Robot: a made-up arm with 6 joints. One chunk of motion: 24 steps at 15 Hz.
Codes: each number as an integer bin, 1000 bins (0 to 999) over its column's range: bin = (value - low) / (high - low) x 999, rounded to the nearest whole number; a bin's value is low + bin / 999 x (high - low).
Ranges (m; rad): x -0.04..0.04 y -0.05..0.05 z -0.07..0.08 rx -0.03..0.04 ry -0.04..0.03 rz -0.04..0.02
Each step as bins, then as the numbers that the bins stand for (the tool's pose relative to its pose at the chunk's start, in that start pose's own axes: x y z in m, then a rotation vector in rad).
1 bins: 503 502 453 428 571 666
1 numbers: 0.0003 0.0003 -0.0020 0.0000 0.0000 0.0000
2 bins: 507 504 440 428 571 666
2 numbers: 0.0006 0.0005 -0.0039 0.0000 0.0000 0.0000
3 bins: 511 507 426 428 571 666
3 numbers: 0.0009 0.0008 -0.0060 0.0000 0.0000 0.0000
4 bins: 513 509 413 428 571 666
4 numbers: 0.0011 0.0010 -0.0080 0.0000 0.0000 0.0000
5 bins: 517 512 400 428 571 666
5 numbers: 0.0014 0.0013 -0.0099 0.0000 0.0000 0.0000
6 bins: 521 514 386 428 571 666
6 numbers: 0.0017 0.0015 -0.0120 0.0000 0.0000 0.0000
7 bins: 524 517 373 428 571 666
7 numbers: 0.0020 0.0018 -0.0140 0.0000 0.0000 0.0000
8 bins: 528 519 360 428 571 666
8 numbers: 0.0023 0.0020 -0.0159 0.0000 0.0000 0.0000
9 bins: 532 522 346 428 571 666
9 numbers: 0.0026 0.0023 -0.0180 0.0000 0.0000 0.0000
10 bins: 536 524 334 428 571 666
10 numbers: 0.0029 0.0025 -0.0198 0.0000 0.0000 0.0000
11 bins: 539 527 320 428 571 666
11 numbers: 0.0032 0.0028 -0.0220 0.0000 0.0000 0.0000
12 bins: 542 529 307 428 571 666
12 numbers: 0.0034 0.0030 -0.0239 0.0000 0.0000 0.0000
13 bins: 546 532 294 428 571 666
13 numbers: 0.0037 0.0033 -0.0259 0.0000 0.0000 0.0000
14 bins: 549 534 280 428 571 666
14 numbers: 0.0040 0.0035 -0.0280 0.0000 0.0000 0.0000
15 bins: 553 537 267 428 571 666
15 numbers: 0.0043 0.0038 -0.0299 0.0000 0.0000 0.0000
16 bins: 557 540 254 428 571 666
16 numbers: 0.0046 0.0041 -0.0319 0.0000 0.0000 0.0000
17 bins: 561 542 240 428 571 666
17 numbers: 0.0049 0.0043 -0.0340 0.0000 0.0000 0.0000
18 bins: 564 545 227 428 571 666
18 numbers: 0.0052 0.0046 -0.0359 0.0000 0.0000 0.0000
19 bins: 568 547 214 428 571 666
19 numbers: 0.0055 0.0048 -0.0379 0.0000 0.0000 0.0000
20 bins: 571 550 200 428 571 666
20 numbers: 0.0057 0.0051 -0.0400 0.0000 0.0000 0.0000
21 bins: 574 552 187 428 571 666
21 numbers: 0.0060 0.0053 -0.0419 0.0000 0.0000 0.0000
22 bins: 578 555 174 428 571 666
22 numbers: 0.0063 0.0056 -0.0439 0.0000 0.0000 0.0000
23 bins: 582 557 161 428 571 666
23 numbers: 0.0066 0.0058 -0.0458 0.0000 0.0000 0.0000
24 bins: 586 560 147 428 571 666
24 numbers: 0.0069 0.0061 -0.0479 0.0000 0.0000 0.0000
